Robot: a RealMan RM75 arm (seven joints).
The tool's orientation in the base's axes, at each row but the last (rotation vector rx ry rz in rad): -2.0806, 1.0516, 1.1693; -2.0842, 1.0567, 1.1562; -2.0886, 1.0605, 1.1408; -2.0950, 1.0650, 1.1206; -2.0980, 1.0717, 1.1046; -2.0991, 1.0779, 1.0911; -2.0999, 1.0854, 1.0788
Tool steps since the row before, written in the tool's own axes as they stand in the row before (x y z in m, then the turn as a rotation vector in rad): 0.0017, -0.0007, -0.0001, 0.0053, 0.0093, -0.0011; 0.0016, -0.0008, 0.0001, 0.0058, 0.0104, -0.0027; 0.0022, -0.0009, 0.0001, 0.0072, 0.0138, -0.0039; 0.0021, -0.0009, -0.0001, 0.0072, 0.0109, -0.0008; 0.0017, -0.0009, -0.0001, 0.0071, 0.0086, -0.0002; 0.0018, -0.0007, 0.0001, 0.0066, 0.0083, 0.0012; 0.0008, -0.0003, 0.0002, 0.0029, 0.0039, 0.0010
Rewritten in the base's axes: 0.0012, -0.0003, -0.0014, -0.0055, -0.0080, -0.0047; 0.0011, -0.0001, -0.0014, -0.0055, -0.0100, -0.0044; 0.0014, -0.0003, -0.0019, -0.0073, -0.0133, -0.0053; 0.0015, -0.0004, -0.0017, -0.0062, -0.0094, -0.0067; 0.0014, -0.0003, -0.0013, -0.0046, -0.0076, -0.0067; 0.0012, -0.0003, -0.0015, -0.0051, -0.0062, -0.0070; 0.0005, 0.0000, -0.0007, -0.0027, -0.0025, -0.0033
